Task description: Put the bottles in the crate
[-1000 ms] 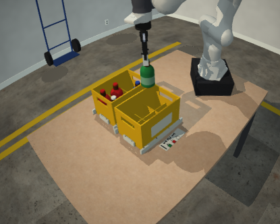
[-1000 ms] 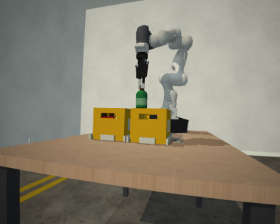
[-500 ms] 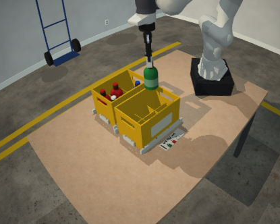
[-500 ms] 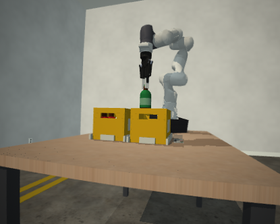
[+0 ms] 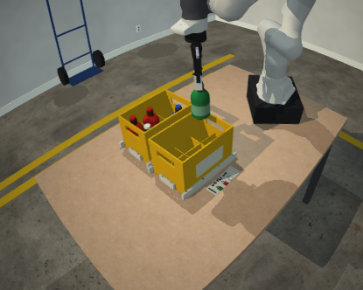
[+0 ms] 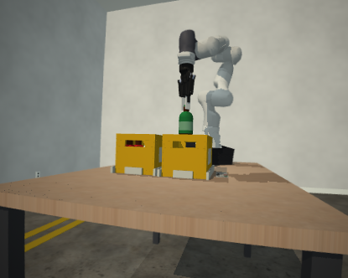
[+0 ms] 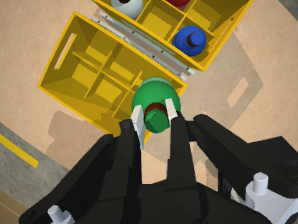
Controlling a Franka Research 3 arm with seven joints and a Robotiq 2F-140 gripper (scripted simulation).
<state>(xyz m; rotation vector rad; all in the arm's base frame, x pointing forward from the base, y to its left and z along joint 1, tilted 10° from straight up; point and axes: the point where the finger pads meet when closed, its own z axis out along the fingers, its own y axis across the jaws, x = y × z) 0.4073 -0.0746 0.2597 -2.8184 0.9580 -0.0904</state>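
My hand is 80 mm above the green bottle. Round my hand: red-label bottle 100 mm ahead, 210 mm to the right, 260 mm below; white-capped bottle 180 mm ahead, 110 mm to the right, 260 mm below; blue-label bottle 140 mm to the right, 260 mm below.
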